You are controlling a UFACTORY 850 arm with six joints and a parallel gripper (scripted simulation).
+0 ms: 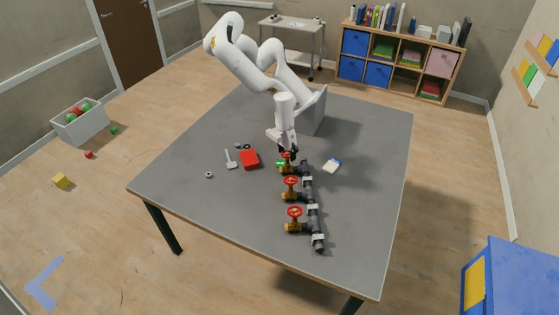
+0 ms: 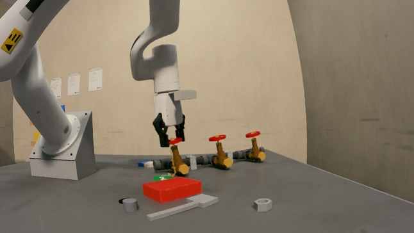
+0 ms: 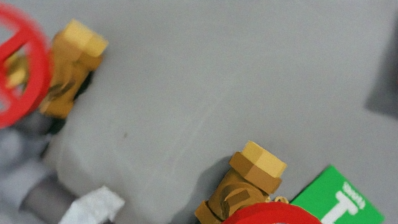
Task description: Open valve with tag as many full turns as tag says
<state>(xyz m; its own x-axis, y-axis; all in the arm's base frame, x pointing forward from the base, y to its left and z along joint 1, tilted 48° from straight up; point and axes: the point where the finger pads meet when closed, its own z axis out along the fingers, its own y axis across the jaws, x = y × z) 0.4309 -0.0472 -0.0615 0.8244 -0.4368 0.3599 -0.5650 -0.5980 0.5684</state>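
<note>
My hand is 110 mm above the green tag, 40 mm past it and 30 mm to the left of it. Also, from my hand: blue block (220 mm to the left, 110 mm below, 110 mm behind); then grey hammer-shaped tool (310 mm to the right, 110 mm below, 30 mm ahead); then red block (210 mm to the right, 100 mm below, 10 mm behind).
</note>
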